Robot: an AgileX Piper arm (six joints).
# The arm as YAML. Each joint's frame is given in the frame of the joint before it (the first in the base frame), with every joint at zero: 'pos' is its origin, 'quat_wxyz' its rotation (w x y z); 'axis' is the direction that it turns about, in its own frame. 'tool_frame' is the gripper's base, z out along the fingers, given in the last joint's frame.
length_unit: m
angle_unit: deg
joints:
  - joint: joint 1
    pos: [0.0, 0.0, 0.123]
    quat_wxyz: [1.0, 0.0, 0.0, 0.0]
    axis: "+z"
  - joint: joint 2
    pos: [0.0, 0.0, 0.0]
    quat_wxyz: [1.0, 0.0, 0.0, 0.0]
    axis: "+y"
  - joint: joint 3
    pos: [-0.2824, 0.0, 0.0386]
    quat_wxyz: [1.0, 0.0, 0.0, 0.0]
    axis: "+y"
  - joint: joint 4
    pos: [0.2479, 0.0, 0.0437]
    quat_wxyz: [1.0, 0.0, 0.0, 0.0]
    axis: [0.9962, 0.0, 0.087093]
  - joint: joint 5
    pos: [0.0, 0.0, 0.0]
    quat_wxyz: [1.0, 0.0, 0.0, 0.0]
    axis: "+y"
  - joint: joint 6
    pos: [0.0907, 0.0, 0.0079]
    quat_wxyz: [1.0, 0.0, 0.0, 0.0]
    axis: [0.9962, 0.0, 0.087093]
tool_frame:
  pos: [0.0, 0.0, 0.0]
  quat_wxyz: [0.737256, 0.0, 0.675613, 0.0]
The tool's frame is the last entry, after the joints.
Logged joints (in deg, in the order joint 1, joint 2, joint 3, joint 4, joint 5, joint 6), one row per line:
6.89, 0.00, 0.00, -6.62, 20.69, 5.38
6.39, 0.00, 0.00, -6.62, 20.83, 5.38
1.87, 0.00, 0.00, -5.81, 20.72, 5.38
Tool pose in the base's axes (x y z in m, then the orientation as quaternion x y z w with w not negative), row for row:
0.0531, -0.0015, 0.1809, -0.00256, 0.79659, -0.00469, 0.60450
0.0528, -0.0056, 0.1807, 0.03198, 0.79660, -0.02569, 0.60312
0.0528, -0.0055, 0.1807, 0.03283, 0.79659, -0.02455, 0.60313
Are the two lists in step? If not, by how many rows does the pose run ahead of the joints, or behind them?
The pose runs 2 rows ahead of the joints: the pose in row i belongs to the joints in row i + 2.
